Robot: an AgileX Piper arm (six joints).
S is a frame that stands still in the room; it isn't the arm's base.
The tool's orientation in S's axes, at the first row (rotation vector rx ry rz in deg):
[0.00 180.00 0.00]
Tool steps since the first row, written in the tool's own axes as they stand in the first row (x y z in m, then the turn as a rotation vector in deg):
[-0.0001 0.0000 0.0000 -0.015 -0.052 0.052]
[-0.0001 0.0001 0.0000 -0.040 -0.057 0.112]
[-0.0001 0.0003 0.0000 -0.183 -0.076 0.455]
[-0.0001 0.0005 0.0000 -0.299 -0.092 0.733]
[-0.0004 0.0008 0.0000 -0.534 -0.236 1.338]
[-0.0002 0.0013 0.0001 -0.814 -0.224 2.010]
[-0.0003 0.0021 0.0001 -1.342 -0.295 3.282]
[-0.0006 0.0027 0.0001 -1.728 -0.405 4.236]
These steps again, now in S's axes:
[0.0001 0.0000 0.0000 0.015 -0.052 -0.052]
[0.0001 0.0001 0.0000 0.040 -0.057 -0.112]
[0.0001 0.0003 0.0000 0.183 -0.076 -0.455]
[0.0001 0.0005 0.0000 0.299 -0.092 -0.733]
[0.0004 0.0008 0.0000 0.534 -0.236 -1.338]
[0.0002 0.0013 -0.0001 0.814 -0.224 -2.010]
[0.0003 0.0021 -0.0001 1.342 -0.295 -3.282]
[0.0006 0.0027 -0.0001 1.728 -0.405 -4.236]

